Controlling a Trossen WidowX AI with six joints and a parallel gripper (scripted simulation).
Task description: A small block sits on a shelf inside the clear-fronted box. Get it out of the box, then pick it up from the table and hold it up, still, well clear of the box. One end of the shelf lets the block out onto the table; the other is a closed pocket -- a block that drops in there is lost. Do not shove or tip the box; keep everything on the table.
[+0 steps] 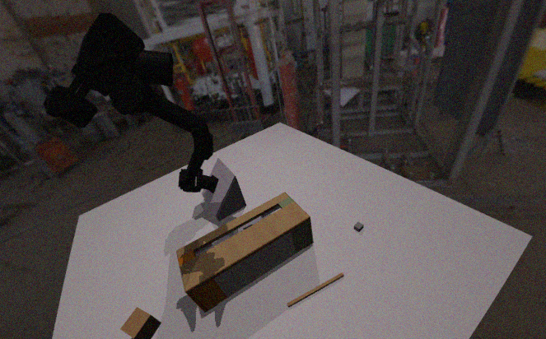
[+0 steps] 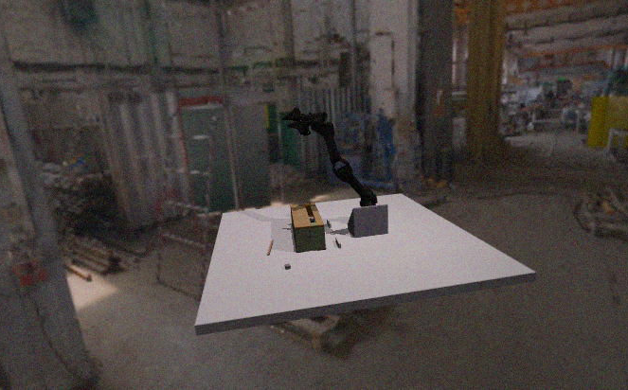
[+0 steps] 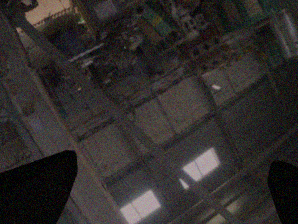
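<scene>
The dark block lies 6 cm behind my gripper tip, 18 cm to the left of it and 52 cm below it. Round my gripper tip: small tan box (8 cm behind, 20 cm to the right, 57 cm below); then thin wooden stick (18 cm ahead, 22 cm to the left, 60 cm below).
</scene>
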